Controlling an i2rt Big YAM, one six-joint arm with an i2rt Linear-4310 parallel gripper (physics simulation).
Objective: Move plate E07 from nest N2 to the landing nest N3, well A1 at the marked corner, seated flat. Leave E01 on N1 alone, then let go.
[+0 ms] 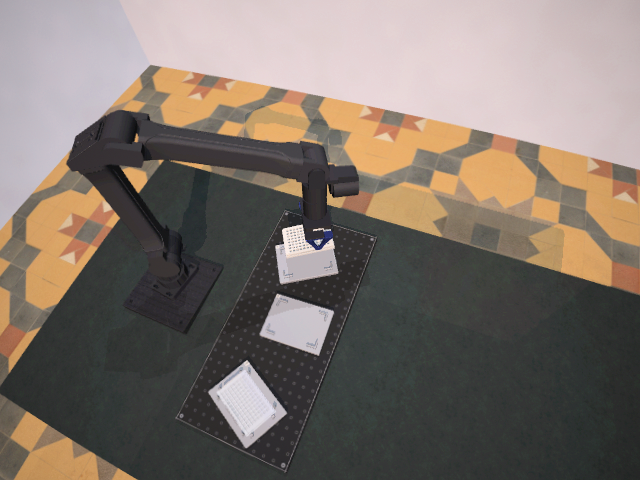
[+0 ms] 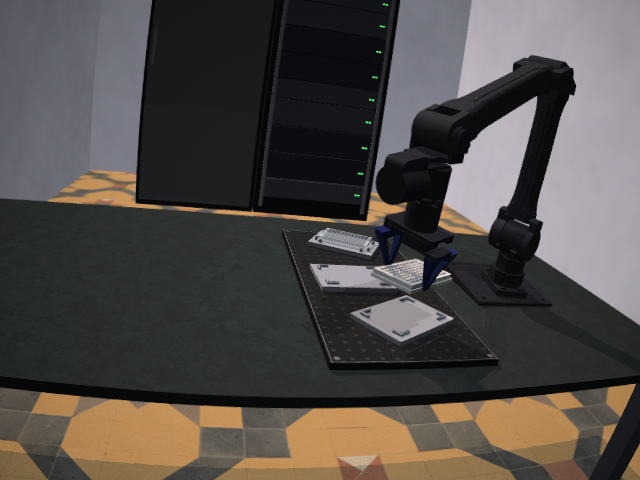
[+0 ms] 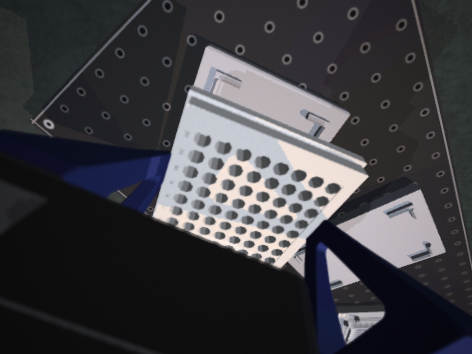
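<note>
My gripper [image 1: 315, 235] [image 2: 407, 275] [image 3: 244, 195] is shut on a white well plate, E07 [image 1: 295, 240] [image 2: 404, 272] [image 3: 255, 197], gripped by opposite sides. It holds the plate roughly level, in the air above an empty grey nest [image 1: 307, 272] [image 2: 403, 322] [image 3: 272, 95] at one end of the row. A gap shows between plate and nest. A second empty nest [image 1: 297, 325] [image 2: 343, 279] [image 3: 380, 240] lies in the middle. Plate E01 [image 1: 247, 403] [image 2: 343, 238] sits on nest N1 [image 1: 279, 412] [image 2: 369, 252] at the other end. The N2 and N3 labels and well A1's lettering are not readable.
The nests stand at different angles on a dark perforated board [image 1: 232, 341] [image 2: 341, 335] on the dark green table [image 1: 439, 361] [image 2: 155, 310]. The arm's base plate [image 1: 180, 315] [image 2: 475, 289] stands beside the board. A server cabinet [image 2: 206, 103] stands behind the table.
</note>
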